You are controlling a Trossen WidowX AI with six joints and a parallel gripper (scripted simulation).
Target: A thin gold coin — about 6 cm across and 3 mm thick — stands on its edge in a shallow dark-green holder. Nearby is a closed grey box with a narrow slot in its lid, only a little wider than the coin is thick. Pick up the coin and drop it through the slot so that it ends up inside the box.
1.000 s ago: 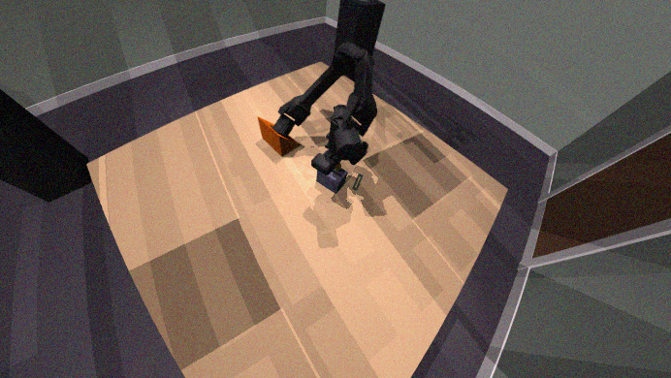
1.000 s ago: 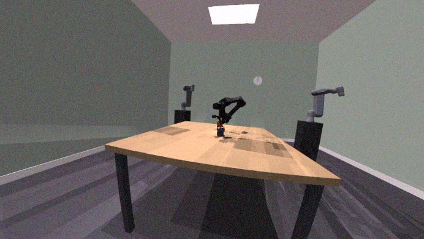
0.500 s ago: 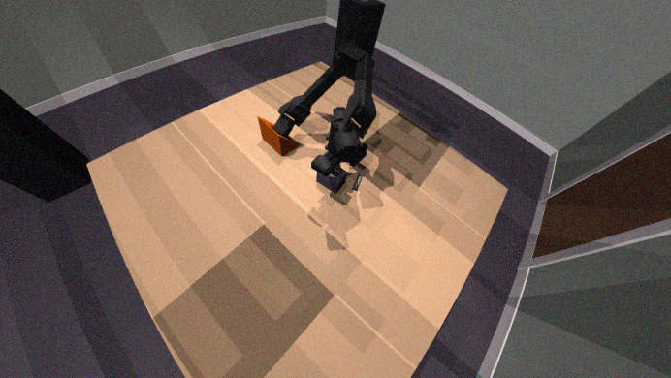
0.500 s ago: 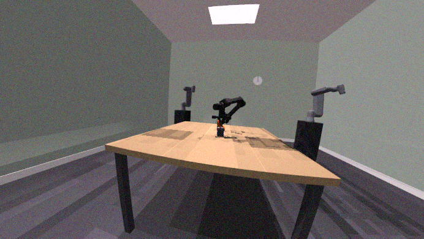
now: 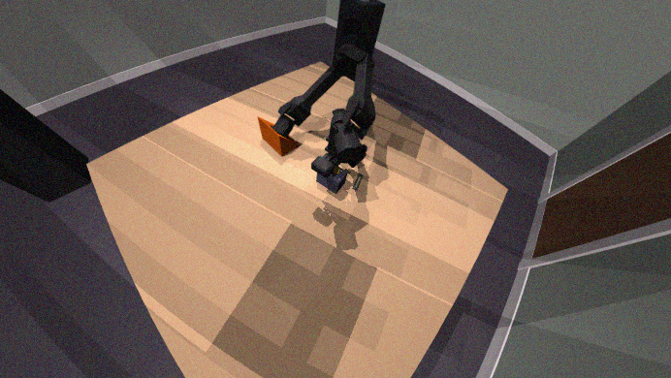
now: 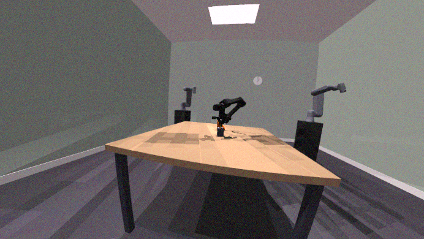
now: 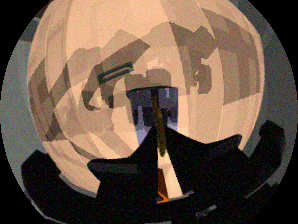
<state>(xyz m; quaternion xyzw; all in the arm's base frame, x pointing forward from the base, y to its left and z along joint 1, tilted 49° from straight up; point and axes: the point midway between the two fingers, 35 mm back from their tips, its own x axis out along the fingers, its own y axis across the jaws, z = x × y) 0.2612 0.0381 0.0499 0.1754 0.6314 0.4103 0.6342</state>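
The gold coin lies 10 mm above my gripper tip.
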